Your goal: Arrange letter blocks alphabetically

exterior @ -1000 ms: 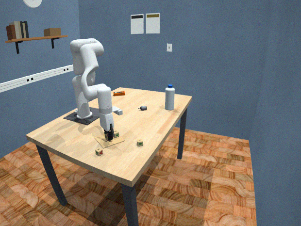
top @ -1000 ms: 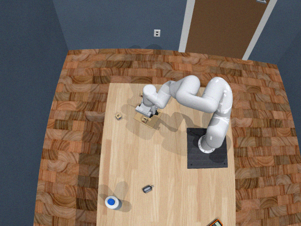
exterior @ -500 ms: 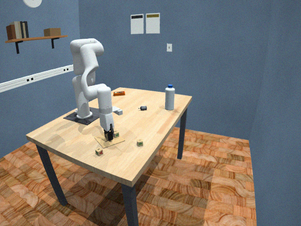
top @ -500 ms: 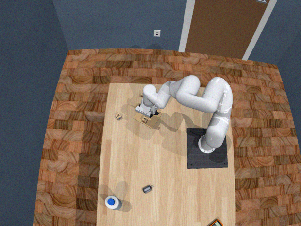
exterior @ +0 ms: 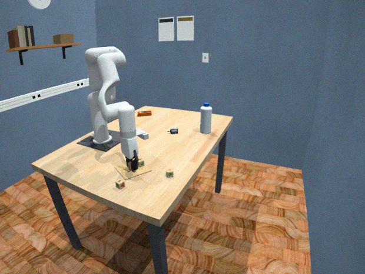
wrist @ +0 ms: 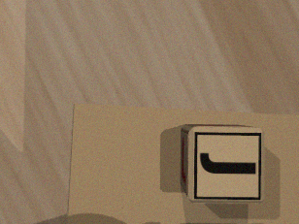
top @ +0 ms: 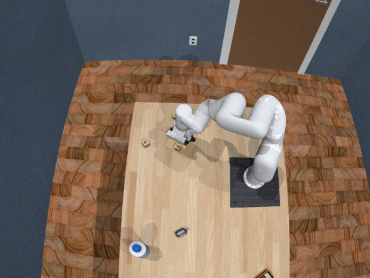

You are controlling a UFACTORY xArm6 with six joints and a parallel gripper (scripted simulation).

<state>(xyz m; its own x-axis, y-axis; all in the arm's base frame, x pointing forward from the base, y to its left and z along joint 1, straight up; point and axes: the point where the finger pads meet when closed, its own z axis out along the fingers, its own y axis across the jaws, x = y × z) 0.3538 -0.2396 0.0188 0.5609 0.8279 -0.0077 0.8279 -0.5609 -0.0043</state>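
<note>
Now: the tan mat 20 mm below my hand. The rest, counted from my hand: orange device (320 mm behind, 800 mm to the left, 10 mm below); then small dark object (40 mm ahead, 480 mm to the left, 10 mm below).
</note>
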